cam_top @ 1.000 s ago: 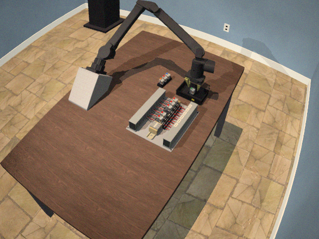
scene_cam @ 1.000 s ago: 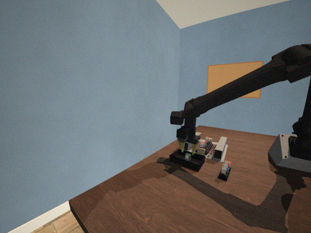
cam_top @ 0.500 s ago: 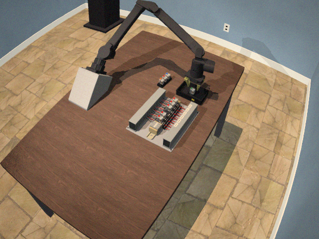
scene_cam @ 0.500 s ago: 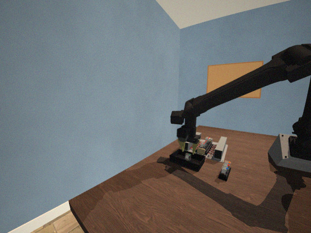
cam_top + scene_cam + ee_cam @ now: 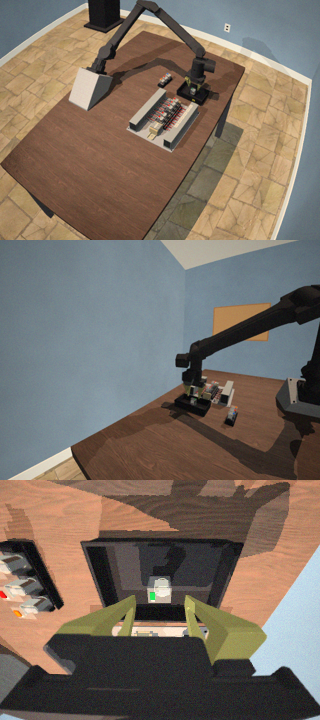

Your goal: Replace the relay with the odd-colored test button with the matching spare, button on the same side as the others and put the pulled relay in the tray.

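The black tray lies 50 mm below my hand.
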